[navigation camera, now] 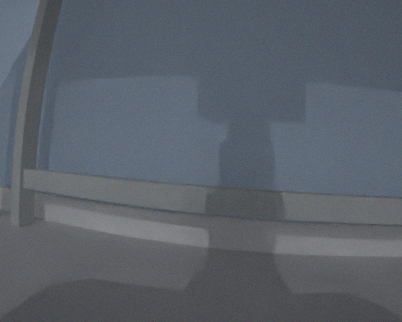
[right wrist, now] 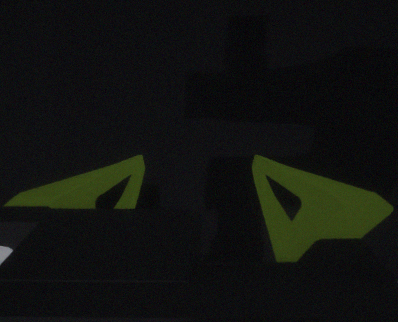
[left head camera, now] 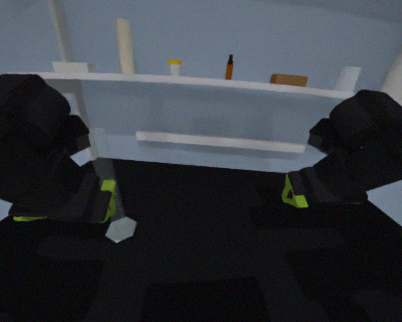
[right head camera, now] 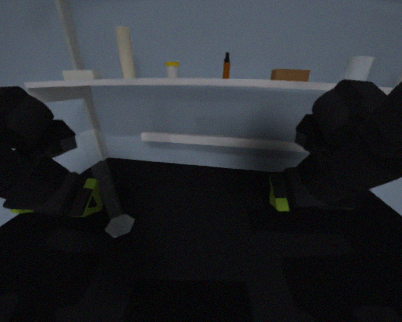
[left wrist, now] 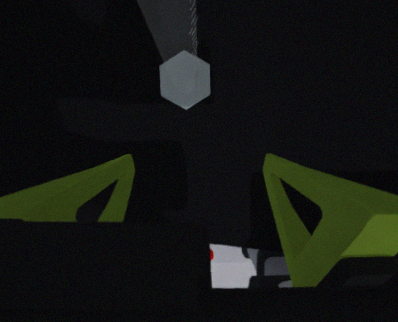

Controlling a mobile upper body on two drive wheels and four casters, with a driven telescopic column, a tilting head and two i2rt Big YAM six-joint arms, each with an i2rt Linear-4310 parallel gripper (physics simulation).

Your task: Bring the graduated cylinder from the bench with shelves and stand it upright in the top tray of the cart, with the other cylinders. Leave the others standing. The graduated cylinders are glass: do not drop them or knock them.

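Frame: origin at the left arm's base, x ahead, y left, z up, level; centimetres.
Where they show: left gripper, fingertip midpoint: (left head camera: 90, 210) (right head camera: 81, 206) (left wrist: 198, 161); right gripper, fingertip midpoint: (right wrist: 198, 161) (left head camera: 301, 197) (right head camera: 292, 200).
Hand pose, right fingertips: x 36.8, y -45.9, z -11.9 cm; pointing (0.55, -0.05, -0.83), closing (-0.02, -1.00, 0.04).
Each offset is from my right fingertips to the top centre of the thing. "*": to the spot under its first point. Level surfaces: height alone.
The clear graduated cylinder {dx +10.2, dy +47.9, dz +11.4 cm} (left head camera: 121, 229) (right head camera: 120, 225) (left wrist: 185, 80) stands upright on the black bench top {dz -22.1 cm} (left head camera: 200, 200) (right head camera: 200, 195), with a pale hexagonal base. My left gripper (left head camera: 70, 212) (right head camera: 56, 206) (left wrist: 198, 161) is open and empty. In the left wrist view the base lies beyond the gap between its fingertips, slightly left of the gap's middle. In the left head view the left gripper's lime finger overlaps the tube's edge; contact cannot be told. My right gripper (left head camera: 327, 200) (right head camera: 315, 202) (right wrist: 198, 161) is open and empty, at the right over the bench. The cart and other cylinders do not show.
A white shelf {* dx +23.8, dy +23.4, dz +22.6 cm} (left head camera: 200, 81) (right head camera: 200, 82) above the bench's back holds a tall beige cylinder {dx +45.7, dy +50.7, dz +41.4 cm} (left head camera: 125, 47), a yellow-capped jar {dx +43.9, dy +32.0, dz +29.6 cm} (left head camera: 174, 68), an amber bottle {dx +41.6, dy +10.9, dz +32.8 cm} (left head camera: 229, 69), a brown box {dx +36.7, dy -11.4, dz +27.6 cm} (left head camera: 289, 80) and a pale beaker {dx +33.4, dy -34.1, dz +32.6 cm} (left head camera: 347, 79). A bench leg {* dx +54.8, dy +78.2, dz -90.1 cm} (navigation camera: 25, 150) and crossbar (navigation camera: 125, 192) show low.
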